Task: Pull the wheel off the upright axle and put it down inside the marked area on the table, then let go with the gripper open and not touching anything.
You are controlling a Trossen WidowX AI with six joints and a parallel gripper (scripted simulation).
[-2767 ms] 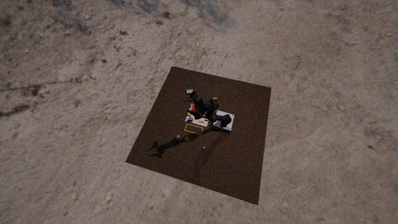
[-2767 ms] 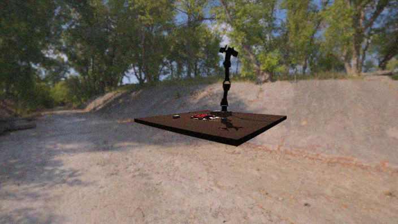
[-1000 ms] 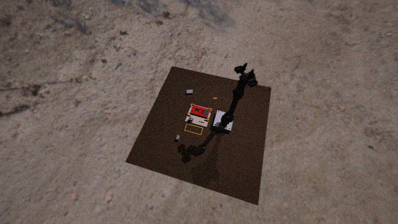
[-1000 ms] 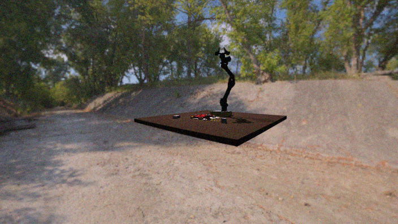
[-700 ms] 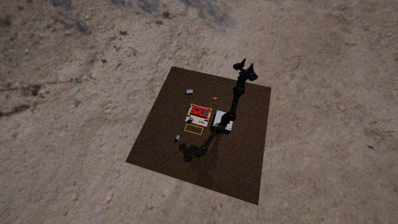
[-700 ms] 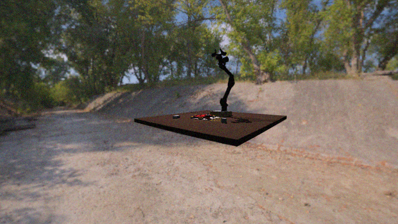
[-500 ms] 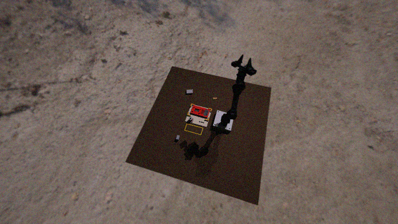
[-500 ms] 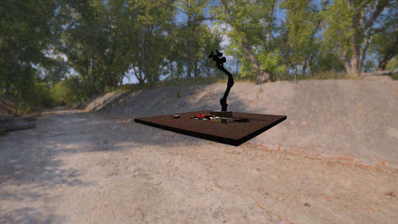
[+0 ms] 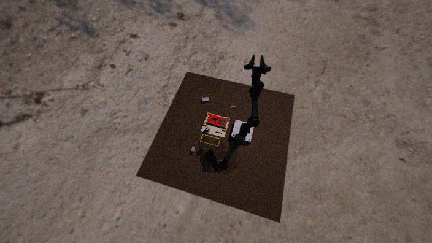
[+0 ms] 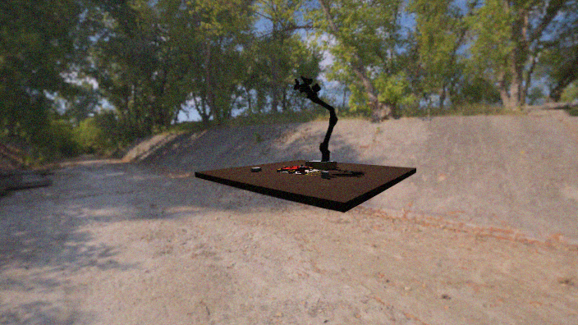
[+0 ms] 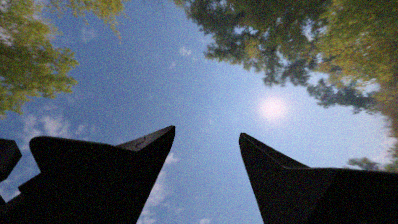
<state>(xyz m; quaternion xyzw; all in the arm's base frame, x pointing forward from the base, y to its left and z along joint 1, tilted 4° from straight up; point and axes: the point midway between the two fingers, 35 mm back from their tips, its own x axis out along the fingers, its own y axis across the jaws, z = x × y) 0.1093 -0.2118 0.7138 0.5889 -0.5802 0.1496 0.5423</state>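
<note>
Right now my gripper tip is 76 cm above the grey wheel, 33 cm to the right of it and 28 cm short of it. The rest, counted from my gripper tip: white board 78 cm below, 23 cm ahead, 22 cm to the left.
</note>
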